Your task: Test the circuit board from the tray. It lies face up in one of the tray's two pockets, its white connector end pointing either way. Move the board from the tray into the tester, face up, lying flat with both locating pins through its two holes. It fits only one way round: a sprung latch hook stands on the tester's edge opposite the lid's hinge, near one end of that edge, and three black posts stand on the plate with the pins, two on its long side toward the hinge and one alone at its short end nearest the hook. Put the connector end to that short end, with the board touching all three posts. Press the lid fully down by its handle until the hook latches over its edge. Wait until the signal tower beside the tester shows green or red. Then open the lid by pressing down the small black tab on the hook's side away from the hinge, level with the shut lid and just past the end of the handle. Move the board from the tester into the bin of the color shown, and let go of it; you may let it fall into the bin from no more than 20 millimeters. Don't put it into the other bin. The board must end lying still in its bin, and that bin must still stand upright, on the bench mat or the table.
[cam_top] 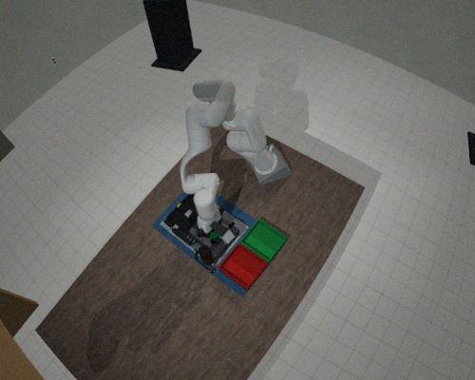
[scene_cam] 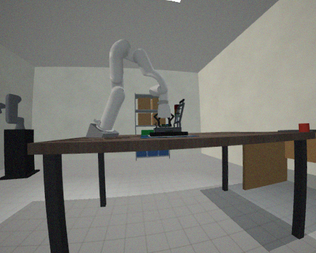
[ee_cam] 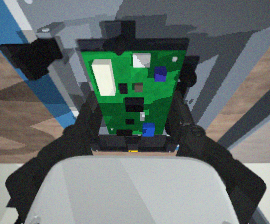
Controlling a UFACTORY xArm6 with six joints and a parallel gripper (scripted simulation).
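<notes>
Now: the green circuit board right at my hand. Also, from my hand: tester lid 12 cm ahead, 3 cm to the right, 10 cm above; then tester plate 1 cm ahead, 1 cm below; then black latch block 5 cm behind, 7 cm to the left, 1 cm above.
</notes>
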